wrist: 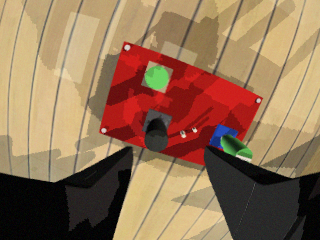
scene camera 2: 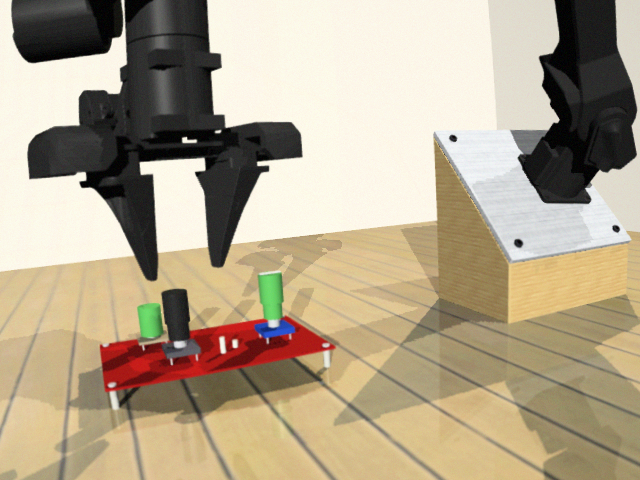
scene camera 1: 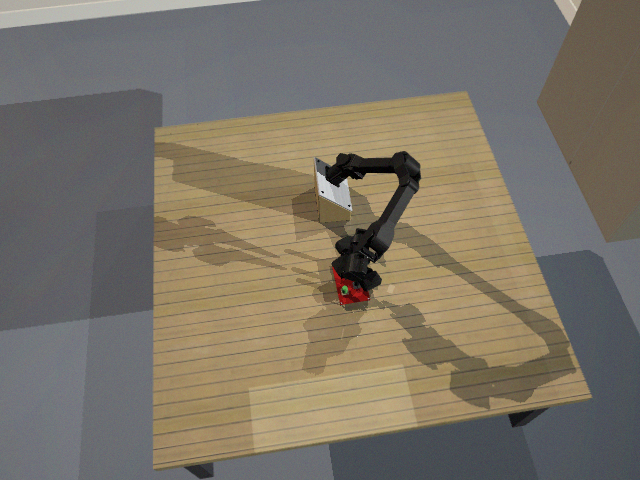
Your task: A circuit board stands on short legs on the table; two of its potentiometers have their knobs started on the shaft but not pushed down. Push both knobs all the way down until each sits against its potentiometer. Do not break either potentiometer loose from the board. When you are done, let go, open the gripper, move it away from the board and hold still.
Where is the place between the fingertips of my gripper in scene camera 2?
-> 185, 273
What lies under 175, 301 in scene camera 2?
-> A black knob.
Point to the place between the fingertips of my gripper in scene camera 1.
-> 356, 275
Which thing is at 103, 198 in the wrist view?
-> My gripper.
